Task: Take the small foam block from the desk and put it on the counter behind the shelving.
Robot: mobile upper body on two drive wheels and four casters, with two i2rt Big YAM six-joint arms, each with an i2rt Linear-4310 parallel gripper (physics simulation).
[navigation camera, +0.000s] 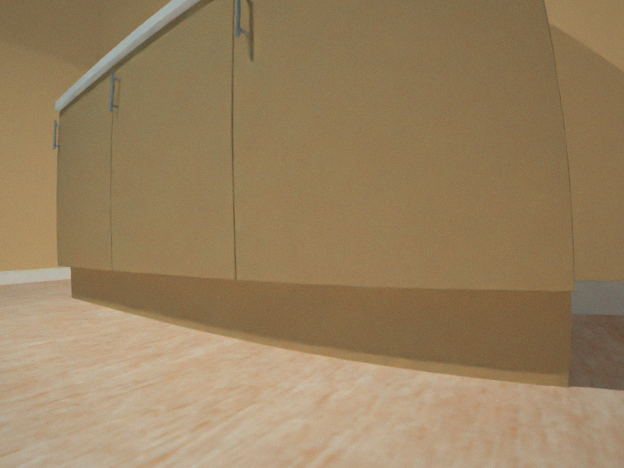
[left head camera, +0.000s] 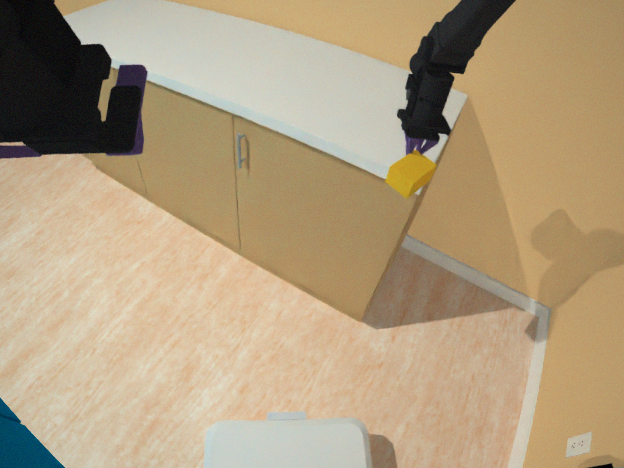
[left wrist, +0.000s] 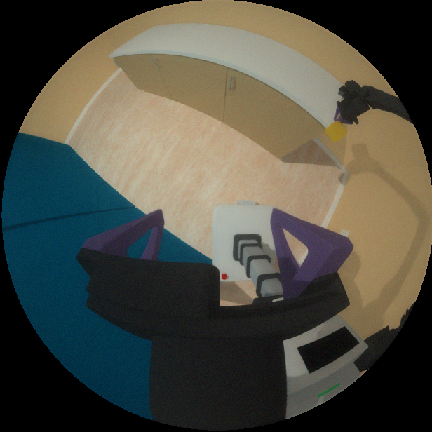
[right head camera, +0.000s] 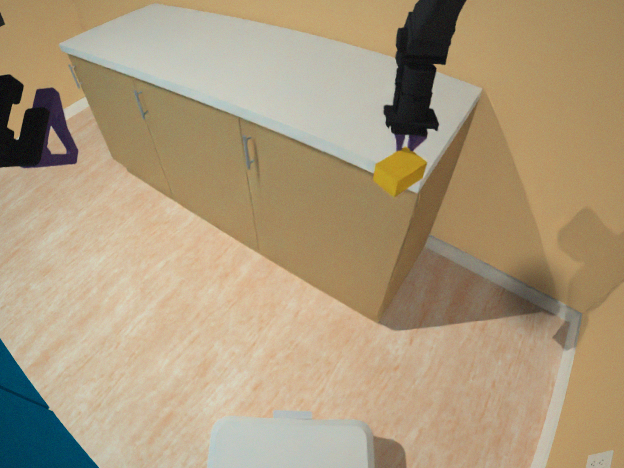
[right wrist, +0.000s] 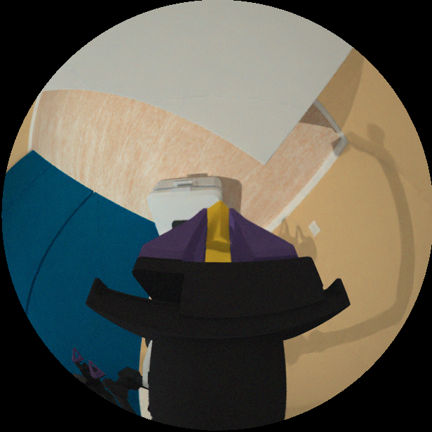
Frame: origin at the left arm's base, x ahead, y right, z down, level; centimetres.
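Where they show: left gripper, fingertip midpoint: (left head camera: 89, 147) (right head camera: 37, 159); right gripper, fingertip midpoint: (left head camera: 411, 157) (right head camera: 402, 154).
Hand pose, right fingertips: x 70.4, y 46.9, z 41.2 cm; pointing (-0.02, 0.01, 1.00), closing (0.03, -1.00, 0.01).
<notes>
After its pixels a point has its place.
The small yellow foam block (left head camera: 410, 173) @(z 39.3, x 62.7, y 44.0 cm) (right head camera: 399, 171) @(z 39.3, x 62.7, y 44.6 cm) (left wrist: 335, 131) (right wrist: 218, 232) is held by my right gripper (left head camera: 419, 151) @(z 41.2, x 70.4, y 46.9 cm) (right head camera: 407, 148) @(z 41.2, x 70.4, y 46.9 cm) (right wrist: 217, 214), which is shut on it. In both head views the block shows in front of the near right corner of the counter (left head camera: 282, 80) @(z 50.0, x 118.1, y 19.4 cm) (right head camera: 282, 75) @(z 50.0, x 122.6, y 17.3 cm) (left wrist: 215, 42) (right wrist: 215, 60), a long white top on tan cabinets. How high the block is over the top I cannot tell. My left gripper (left wrist: 216, 214) is open, far to the left of the counter's near corner in the head views. The desk and the shelving cannot be made out.
Tan cabinet doors (left head camera: 191, 166) @(z 88.3, x 119.0, y -14.2 cm) (navigation camera: 393, 151) @(z 104.6, x 86.9, y 34.1 cm) with grey handles form the counter's front. A tan wall (left head camera: 564, 151) @(z 54.6, x 100.0, y 121.3 cm) runs behind and to the right. The robot's white base (left head camera: 287, 443) @(z 115.0, x 24.4, y 22.2 cm) (right head camera: 292, 443) @(z 115.0, x 23.9, y 23.0 cm) stands on the floor. A blue surface (left head camera: 20, 443) @(z 121.7, x 20.9, y -68.1 cm) (right head camera: 35, 413) @(z 122.4, x 25.1, y -74.4 cm) (left wrist: 60, 190) (right wrist: 65, 240) lies at the left.
</notes>
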